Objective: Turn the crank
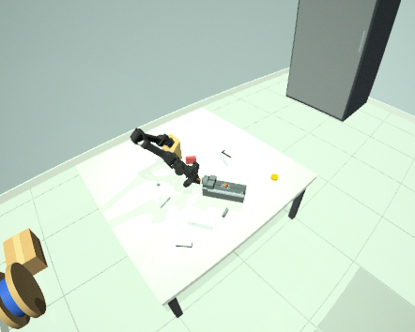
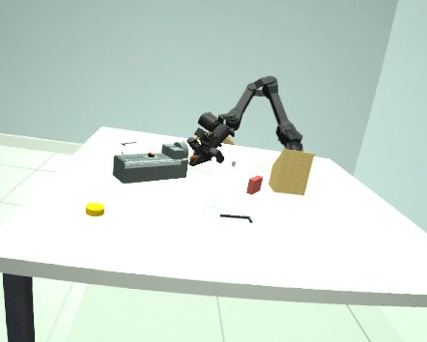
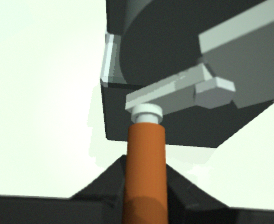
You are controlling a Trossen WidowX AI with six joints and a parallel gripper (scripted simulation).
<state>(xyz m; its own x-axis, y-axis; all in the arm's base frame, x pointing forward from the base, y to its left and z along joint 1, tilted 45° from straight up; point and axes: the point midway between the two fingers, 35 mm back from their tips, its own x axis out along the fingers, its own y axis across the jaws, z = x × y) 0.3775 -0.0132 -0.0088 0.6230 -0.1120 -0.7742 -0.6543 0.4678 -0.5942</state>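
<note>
The orange crank handle lies 1 cm behind my gripper tip, 1 cm to the right of it and 3 cm above it. Round my gripper tip: yellow disc: 22 cm ahead, 45 cm to the left, 3 cm below; black hex key: 20 cm behind, 33 cm to the left, 4 cm below; red pointer: 14 cm ahead, 10 cm to the left, 4 cm above.
</note>
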